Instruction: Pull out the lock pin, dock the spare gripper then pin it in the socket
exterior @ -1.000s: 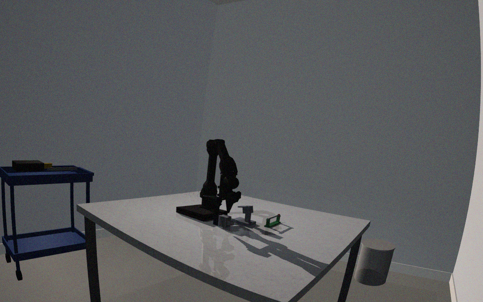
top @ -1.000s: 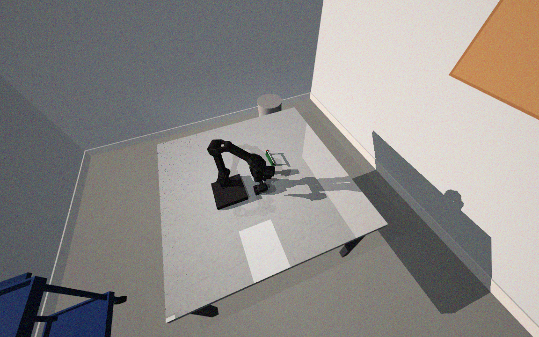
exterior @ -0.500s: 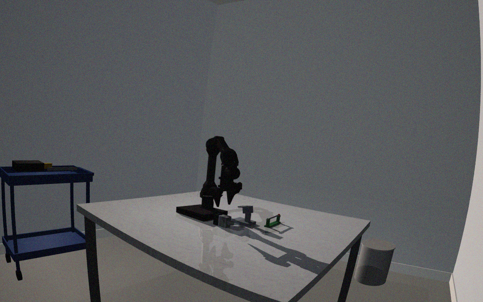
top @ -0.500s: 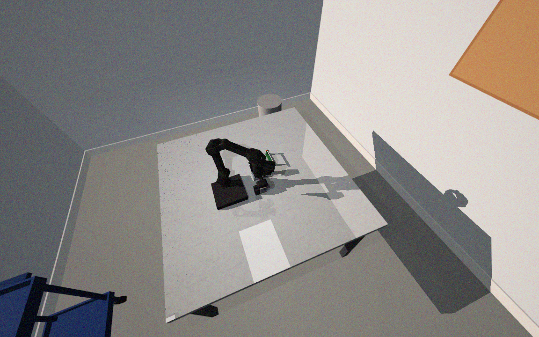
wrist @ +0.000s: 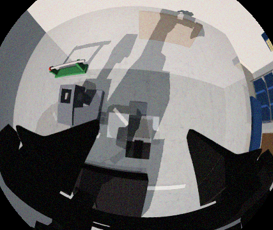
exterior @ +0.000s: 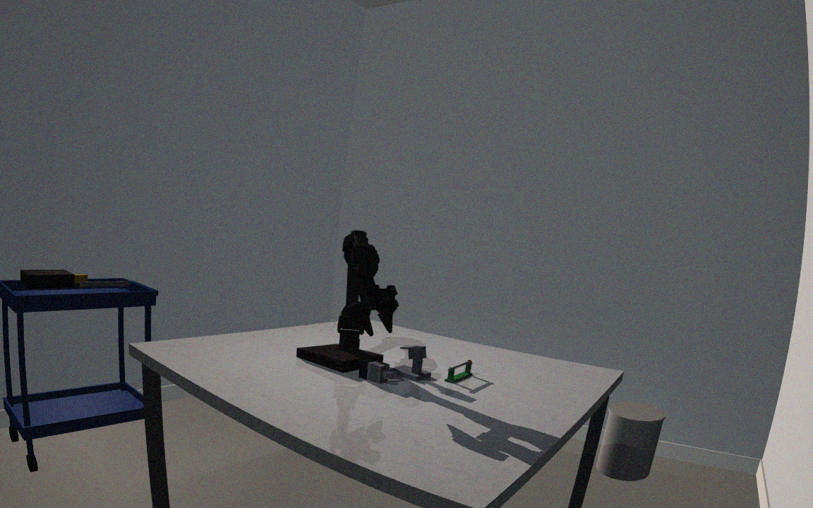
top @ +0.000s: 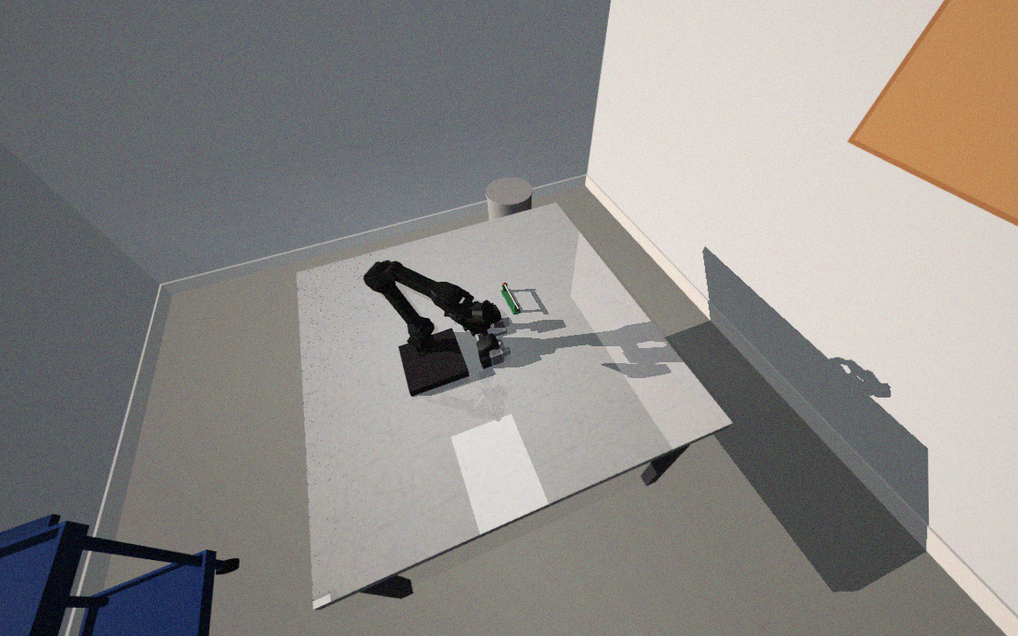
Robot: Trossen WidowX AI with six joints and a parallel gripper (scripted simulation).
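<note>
Right now the spare gripper is 120 mm below my gripper tip. Round my gripper tip: mount 30 mm ahead, 140 mm to the left, 100 mm below; green rack 150 mm ahead, 240 mm to the left, 130 mm below.
</note>
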